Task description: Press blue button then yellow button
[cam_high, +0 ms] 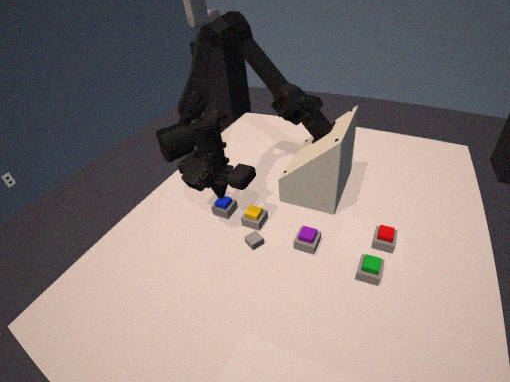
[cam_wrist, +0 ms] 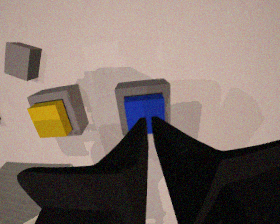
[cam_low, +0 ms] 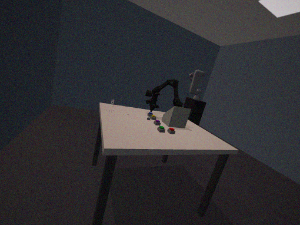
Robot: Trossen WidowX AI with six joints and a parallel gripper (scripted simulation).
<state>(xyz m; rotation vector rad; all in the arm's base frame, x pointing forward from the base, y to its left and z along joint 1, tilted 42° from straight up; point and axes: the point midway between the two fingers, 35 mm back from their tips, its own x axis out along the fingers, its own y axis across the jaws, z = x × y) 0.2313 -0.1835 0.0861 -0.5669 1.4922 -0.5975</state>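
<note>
Right now the blue button is 2 cm below my gripper tip. Round my gripper tip: yellow button 9 cm to the left, 2 cm below; then purple button 2 cm ahead, 23 cm to the left, 2 cm below; then small grey block 6 cm ahead, 12 cm to the left, 4 cm below.
</note>
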